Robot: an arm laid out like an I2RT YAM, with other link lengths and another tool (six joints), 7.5 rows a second.
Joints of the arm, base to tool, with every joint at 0 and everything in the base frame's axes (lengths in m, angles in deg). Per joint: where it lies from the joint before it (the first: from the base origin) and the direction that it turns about. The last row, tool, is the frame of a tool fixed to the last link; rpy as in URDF.
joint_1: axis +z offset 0 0 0.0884
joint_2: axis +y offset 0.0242 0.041 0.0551
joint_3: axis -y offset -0.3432 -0.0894 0
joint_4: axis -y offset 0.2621 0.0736 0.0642
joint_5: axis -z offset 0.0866 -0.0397 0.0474
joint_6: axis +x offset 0.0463 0 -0.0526
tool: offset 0.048 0.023 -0.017 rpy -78.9 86.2 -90
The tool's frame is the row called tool.
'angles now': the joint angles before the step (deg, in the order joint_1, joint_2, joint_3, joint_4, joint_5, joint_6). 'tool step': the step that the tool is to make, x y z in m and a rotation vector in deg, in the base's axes. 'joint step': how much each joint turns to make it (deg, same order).
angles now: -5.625 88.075 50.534 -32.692 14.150 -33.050
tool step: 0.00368 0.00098 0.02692 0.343 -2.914 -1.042
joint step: 0.088 -2.464 3.504 -3.421 -0.178 1.318
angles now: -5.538 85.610 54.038 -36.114 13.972 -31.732
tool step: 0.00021 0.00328 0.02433 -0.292 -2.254 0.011
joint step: 0.700 -2.287 2.999 -3.166 0.353 0.616
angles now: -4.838 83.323 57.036 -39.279 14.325 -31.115
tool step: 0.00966 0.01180 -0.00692 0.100 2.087 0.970
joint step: 2.460 2.793 1.322 -0.972 0.616 1.402
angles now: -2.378 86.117 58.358 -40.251 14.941 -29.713
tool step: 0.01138 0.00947 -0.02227 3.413 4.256 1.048
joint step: 0.796 5.101 0.702 -0.178 -3.157 0.886
